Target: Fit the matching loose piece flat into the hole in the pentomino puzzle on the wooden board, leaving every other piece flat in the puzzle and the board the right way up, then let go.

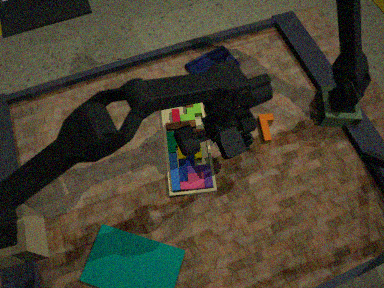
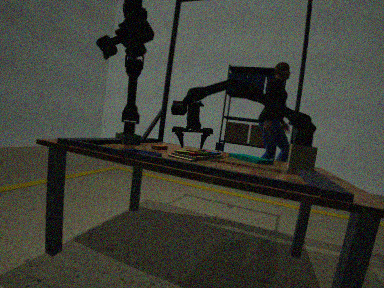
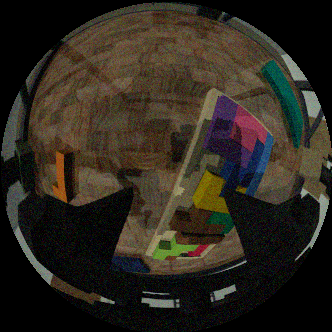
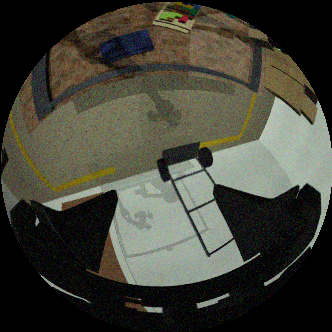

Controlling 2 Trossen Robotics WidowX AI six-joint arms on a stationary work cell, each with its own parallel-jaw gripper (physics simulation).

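Frame: origin at the left arm's base, x down, y right, z back, level; centimetres.
Where they show: left gripper, fingertip midpoint: (image 1: 210, 146) (image 2: 191, 148) (image 3: 180, 193); right gripper, fingertip midpoint: (image 2: 117, 53) (image 4: 165, 192); left arm's base, origin of the base link: (image 1: 0, 232) (image 2: 303, 145); right arm's base, origin of the base link: (image 1: 341, 101) (image 2: 128, 134).
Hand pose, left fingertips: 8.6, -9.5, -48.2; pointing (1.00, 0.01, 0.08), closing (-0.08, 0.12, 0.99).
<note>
Each offset is from my left fingertips to the top centre of the thing, as dx, dy, dz.
The orange loose piece {+1.0, -1.4, -16.6} (image 1: 265, 129) (image 2: 159, 147) (image 3: 61, 172) lies on the table, apart from the board. The wooden board {+1.3, -3.8, +5.1} (image 1: 192, 193) (image 3: 190, 150) (image 4: 170, 24) lies face up with coloured pieces in it. Pale uncovered areas show along its long rim beside the yellow, brown and purple pieces; the hole's full outline is partly hidden by shadow and the arm. My left gripper (image 1: 212, 140) (image 2: 192, 146) (image 3: 180, 193) is open and empty, pointing down above the board's long rim nearer the orange piece. My right gripper (image 4: 165, 192) is open and empty, raised high, away from the board.
A navy panel {+1.8, -25.5, -9.5} (image 1: 200, 62) (image 3: 131, 263) (image 4: 127, 46) lies beyond the board, partly behind the left arm. A teal slab {+1.1, +21.7, +25.2} (image 1: 132, 260) (image 2: 250, 159) (image 3: 287, 107) lies at the near left. The right arm's green base block (image 1: 340, 117) stands beyond the orange piece. Dark rails edge the table.
</note>
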